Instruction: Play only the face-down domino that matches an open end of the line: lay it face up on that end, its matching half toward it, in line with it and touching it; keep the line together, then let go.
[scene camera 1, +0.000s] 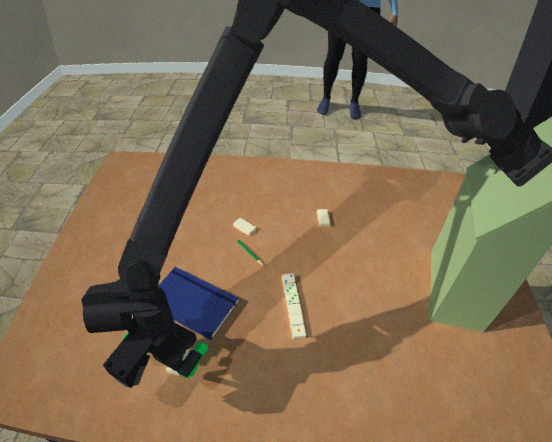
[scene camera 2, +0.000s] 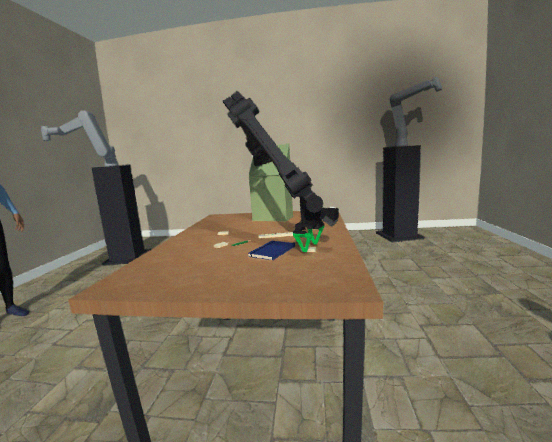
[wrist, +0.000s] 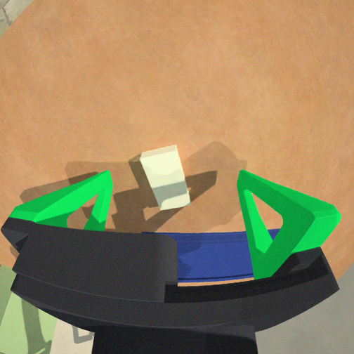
Note:
In view: my gripper (scene camera 1: 172, 361), a blue book (scene camera 1: 194, 303) and a cream domino (wrist: 162, 166).
The blue book is seen too in the wrist view (wrist: 201, 256). My gripper is seen too in the wrist view (wrist: 174, 177).

